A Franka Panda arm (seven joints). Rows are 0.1 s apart.
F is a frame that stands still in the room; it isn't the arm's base.
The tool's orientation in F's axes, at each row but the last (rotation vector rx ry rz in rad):
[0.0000, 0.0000, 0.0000]
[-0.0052, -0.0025, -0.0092]
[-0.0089, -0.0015, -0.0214]
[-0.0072, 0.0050, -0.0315]
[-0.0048, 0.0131, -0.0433]
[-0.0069, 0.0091, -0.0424]
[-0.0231, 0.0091, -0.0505]
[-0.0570, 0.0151, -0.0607]
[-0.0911, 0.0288, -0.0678]
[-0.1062, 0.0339, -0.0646]
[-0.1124, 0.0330, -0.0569]
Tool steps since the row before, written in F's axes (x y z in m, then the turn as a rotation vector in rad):
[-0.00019, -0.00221, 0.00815, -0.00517, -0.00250, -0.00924]
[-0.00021, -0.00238, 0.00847, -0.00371, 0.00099, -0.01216]
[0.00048, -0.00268, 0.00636, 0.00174, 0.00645, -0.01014]
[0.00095, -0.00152, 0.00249, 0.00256, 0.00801, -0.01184]
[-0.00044, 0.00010, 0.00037, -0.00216, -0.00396, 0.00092]
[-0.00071, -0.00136, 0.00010, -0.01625, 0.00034, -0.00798]
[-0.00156, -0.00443, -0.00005, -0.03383, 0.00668, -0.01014]
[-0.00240, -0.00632, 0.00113, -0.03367, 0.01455, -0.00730]
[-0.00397, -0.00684, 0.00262, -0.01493, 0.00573, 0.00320]
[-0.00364, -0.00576, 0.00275, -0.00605, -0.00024, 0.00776]
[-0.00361, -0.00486, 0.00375, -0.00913, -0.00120, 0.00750]
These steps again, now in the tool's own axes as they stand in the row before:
[-0.00019, -0.00221, 0.00815, -0.00517, -0.00250, -0.00924]
[-0.00017, -0.00243, 0.00846, -0.00375, 0.00102, -0.01215]
[0.00055, -0.00273, 0.00634, 0.00159, 0.00658, -0.01008]
[0.00099, -0.00151, 0.00248, 0.00236, 0.00817, -0.01177]
[-0.00045, 0.00008, 0.00036, -0.00200, -0.00405, 0.00087]
[-0.00065, -0.00139, 0.00008, -0.01618, -0.00029, -0.00813]
[-0.00133, -0.00450, -0.00017, -0.03404, 0.00520, -0.01031]
[-0.00202, -0.00651, 0.00073, -0.03440, 0.01289, -0.00703]
[-0.00355, -0.00730, 0.00187, -0.01537, 0.00441, 0.00323]
[-0.00333, -0.00624, 0.00199, -0.00625, -0.00145, 0.00746]
[-0.00343, -0.00544, 0.00305, -0.00926, -0.00254, 0.00699]

